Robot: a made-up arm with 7 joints. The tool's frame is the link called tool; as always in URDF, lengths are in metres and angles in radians. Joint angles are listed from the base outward.
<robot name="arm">
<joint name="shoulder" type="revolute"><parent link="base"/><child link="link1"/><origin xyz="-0.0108 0.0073 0.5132" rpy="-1.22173 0 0"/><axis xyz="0 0 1"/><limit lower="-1.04" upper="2.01"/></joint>
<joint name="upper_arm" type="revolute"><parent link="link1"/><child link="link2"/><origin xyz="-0.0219 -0.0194 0.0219" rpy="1.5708 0 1.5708"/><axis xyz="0 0 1"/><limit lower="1.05" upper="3.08"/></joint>
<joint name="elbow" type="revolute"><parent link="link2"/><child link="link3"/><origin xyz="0.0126 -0.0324 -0.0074" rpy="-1.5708 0 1.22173"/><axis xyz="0 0 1"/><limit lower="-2.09" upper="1.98"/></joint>
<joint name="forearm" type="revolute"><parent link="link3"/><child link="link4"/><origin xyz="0.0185 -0.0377 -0.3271" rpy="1.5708 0 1.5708"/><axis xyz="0 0 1"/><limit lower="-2.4" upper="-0.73"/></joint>
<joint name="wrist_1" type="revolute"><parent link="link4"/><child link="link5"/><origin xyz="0.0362 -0.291 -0.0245" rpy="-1.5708 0 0"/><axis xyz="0 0 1"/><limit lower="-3.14" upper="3.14"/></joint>
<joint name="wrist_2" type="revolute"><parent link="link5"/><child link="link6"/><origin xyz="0.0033 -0.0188 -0.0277" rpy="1.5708 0 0"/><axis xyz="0 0 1"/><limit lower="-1.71" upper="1.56"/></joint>
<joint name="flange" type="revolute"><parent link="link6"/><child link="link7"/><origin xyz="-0.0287 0.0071 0.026" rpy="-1.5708 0 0"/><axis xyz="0 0 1"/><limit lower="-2.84" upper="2.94"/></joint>
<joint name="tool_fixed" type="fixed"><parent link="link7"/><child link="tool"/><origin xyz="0.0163 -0.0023 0.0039" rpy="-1.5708 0 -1.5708"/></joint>
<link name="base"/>
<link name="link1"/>
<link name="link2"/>
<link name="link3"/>
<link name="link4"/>
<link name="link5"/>
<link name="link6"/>
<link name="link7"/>
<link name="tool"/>
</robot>
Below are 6 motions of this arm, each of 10 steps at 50 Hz.
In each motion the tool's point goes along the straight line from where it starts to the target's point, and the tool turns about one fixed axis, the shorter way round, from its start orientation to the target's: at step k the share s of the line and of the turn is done. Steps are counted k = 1, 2, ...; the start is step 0. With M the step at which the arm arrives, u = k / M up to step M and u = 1 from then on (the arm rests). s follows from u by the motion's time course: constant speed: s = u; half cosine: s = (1 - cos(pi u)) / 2; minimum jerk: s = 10 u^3 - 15 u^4 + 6 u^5.
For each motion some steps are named. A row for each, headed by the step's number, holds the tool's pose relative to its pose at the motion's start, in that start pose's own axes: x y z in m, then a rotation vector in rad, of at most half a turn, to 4 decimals.
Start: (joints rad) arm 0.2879 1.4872 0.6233 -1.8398 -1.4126 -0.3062 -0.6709
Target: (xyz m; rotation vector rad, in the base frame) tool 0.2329 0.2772 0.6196 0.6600 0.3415 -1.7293
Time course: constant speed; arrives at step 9
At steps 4, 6, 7, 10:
4: 0.0086 0.0022 0.0105 0.0445 0.0372 -0.0163
6: 0.0129 0.0033 0.0157 0.0668 0.0559 -0.0244
7: 0.0150 0.0039 0.0183 0.0780 0.0652 -0.0285
10: 0.0193 0.0050 0.0236 0.1002 0.0838 -0.0366

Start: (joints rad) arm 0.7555 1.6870 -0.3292 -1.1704 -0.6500 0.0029 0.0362
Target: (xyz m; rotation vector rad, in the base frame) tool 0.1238 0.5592 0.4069 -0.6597 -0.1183 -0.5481
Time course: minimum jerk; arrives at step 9
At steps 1, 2, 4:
1: 0.0007 -0.0001 0.0006 0.0021 -0.0010 -0.0015
2: 0.0043 -0.0006 0.0043 0.0140 -0.0069 -0.0101
4: 0.0225 -0.0032 0.0222 0.0729 -0.0361 -0.0527

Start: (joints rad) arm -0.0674 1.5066 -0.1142 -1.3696 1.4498 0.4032 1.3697
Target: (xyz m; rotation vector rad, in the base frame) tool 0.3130 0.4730 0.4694 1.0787 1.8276 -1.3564
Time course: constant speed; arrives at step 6
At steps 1, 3, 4, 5, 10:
1: 0.0014 0.0011 0.0025 0.0063 0.0114 0.0000
3: 0.0043 0.0034 0.0076 0.0190 0.0343 -0.0001
4: 0.0057 0.0045 0.0102 0.0254 0.0457 -0.0002
5: 0.0071 0.0057 0.0127 0.0317 0.0572 -0.0002
10: 0.0086 0.0068 0.0153 0.0381 0.0686 -0.0003

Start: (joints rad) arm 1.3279 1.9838 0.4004 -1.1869 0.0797 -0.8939 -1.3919
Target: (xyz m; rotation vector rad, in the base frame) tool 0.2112 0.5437 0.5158 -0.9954 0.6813 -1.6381
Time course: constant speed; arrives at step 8
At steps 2, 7, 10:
2: -0.0015 0.0001 -0.0049 -0.0159 -0.0236 -0.0086
7: -0.0052 0.0004 -0.0172 -0.0557 -0.0825 -0.0300
10: -0.0060 0.0005 -0.0196 -0.0637 -0.0943 -0.0343

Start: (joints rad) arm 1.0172 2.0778 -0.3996 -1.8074 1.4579 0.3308 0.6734
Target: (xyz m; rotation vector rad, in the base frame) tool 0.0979 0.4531 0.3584 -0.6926 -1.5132 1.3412
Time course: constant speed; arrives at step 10
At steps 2, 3, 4, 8, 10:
2: -0.0051 -0.0009 -0.0010 -0.0013 0.0004 0.0064
3: -0.0077 -0.0014 -0.0016 -0.0019 0.0006 0.0096
4: -0.0102 -0.0019 -0.0021 -0.0025 0.0007 0.0128
8: -0.0204 -0.0038 -0.0041 -0.0050 0.0015 0.0255
10: -0.0255 -0.0047 -0.0052 -0.0063 0.0018 0.0319

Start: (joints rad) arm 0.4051 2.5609 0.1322 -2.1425 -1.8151 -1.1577 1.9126
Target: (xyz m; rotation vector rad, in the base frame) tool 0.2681 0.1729 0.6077 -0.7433 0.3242 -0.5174
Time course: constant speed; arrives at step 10
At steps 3, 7, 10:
3: -0.0024 -0.0010 0.0000 -0.0226 -0.0199 -0.0387
7: -0.0055 -0.0023 -0.0001 -0.0528 -0.0465 -0.0903
10: -0.0079 -0.0032 -0.0001 -0.0754 -0.0665 -0.1289

